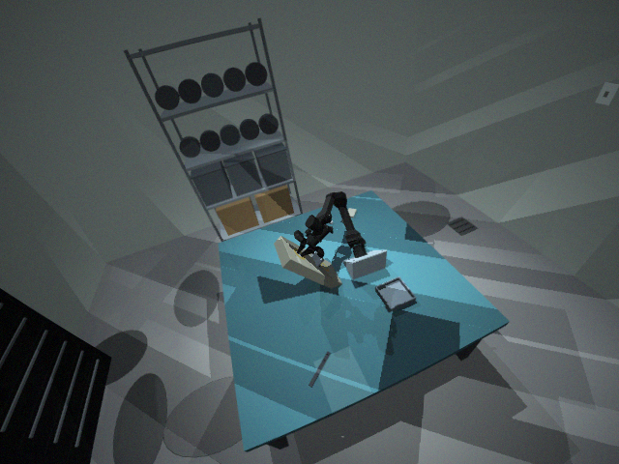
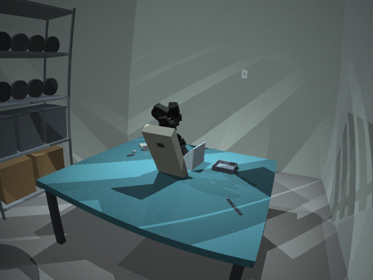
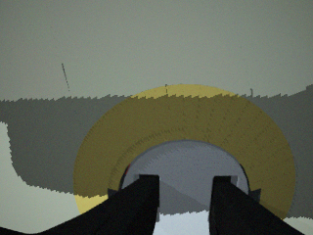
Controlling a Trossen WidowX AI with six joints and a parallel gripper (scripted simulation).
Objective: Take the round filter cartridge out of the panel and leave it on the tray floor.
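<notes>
Right now the service panel is 4 cm behind my gripper tip and 8 cm below it. Also, from my gripper tip: round filter cartridge: 1 cm ahead, 1 cm below; then tray: 42 cm behind, 27 cm to the left, 25 cm below.
</notes>
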